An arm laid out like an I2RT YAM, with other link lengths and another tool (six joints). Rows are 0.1 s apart.
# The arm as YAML. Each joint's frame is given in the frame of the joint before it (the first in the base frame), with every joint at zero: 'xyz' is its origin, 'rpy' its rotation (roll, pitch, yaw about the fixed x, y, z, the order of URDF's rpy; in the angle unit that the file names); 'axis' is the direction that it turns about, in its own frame. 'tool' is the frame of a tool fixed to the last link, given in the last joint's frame.
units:
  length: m
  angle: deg
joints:
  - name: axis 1
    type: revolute
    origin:
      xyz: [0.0, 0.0, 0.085]
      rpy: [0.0, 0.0, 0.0]
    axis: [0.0, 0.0, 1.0]
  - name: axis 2
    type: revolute
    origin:
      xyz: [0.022, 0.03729, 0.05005]
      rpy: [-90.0, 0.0, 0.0]
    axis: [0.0, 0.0, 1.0]
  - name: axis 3
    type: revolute
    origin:
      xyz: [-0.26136, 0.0, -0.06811]
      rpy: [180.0, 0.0, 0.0]
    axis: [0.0, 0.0, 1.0]
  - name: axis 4
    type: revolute
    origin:
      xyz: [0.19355, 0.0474, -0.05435]
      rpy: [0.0, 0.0, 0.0]
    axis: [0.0, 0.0, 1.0]
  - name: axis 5
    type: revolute
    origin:
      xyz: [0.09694, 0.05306, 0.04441]
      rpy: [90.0, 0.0, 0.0]
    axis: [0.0, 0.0, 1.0]
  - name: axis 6
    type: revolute
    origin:
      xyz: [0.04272, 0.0, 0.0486]
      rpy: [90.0, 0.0, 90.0]
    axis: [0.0, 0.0, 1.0]
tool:
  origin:
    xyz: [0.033, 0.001, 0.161]
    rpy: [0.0, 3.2, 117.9]
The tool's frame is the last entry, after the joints.
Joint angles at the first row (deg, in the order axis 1, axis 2, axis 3, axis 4, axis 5, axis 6):
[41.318 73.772 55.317 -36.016 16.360 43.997]
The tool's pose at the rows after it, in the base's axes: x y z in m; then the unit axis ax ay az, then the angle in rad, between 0 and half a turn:
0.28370 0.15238 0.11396 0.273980 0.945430 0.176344 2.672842
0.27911 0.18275 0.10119 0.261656 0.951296 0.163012 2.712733
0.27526 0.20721 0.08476 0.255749 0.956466 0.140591 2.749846
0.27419 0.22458 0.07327 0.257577 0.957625 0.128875 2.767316
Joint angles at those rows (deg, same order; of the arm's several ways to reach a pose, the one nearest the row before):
[46.798 79.837 58.886 -37.496 17.378 47.047]
[51.140 86.489 63.057 -38.484 17.843 50.202]
[54.264 93.744 67.846 -40.127 18.141 53.029]
[56.114 98.823 71.385 -40.860 18.456 55.319]

